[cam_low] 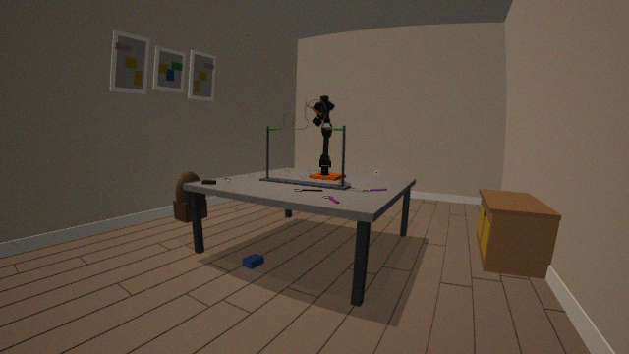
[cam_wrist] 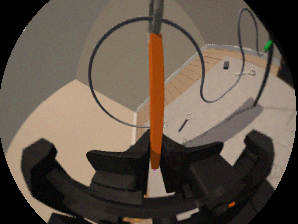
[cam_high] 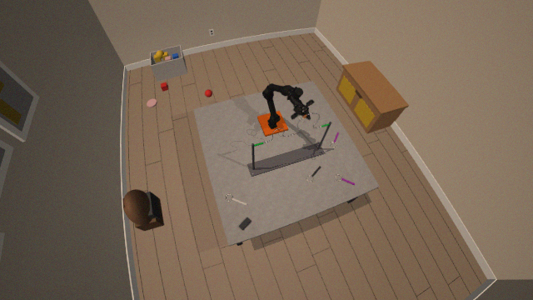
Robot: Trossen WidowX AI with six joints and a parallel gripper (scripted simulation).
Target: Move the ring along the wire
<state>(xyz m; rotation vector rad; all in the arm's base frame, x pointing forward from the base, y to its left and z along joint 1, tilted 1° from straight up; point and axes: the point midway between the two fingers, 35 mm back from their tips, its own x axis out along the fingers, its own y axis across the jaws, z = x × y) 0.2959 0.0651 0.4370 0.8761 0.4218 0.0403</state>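
The ring with orange handle is 70 mm to the right of my gripper tip and 60 mm above it. The rest, counted from my gripper tip: dark block: 680 mm to the right, 440 mm below, 320 mm ahead.
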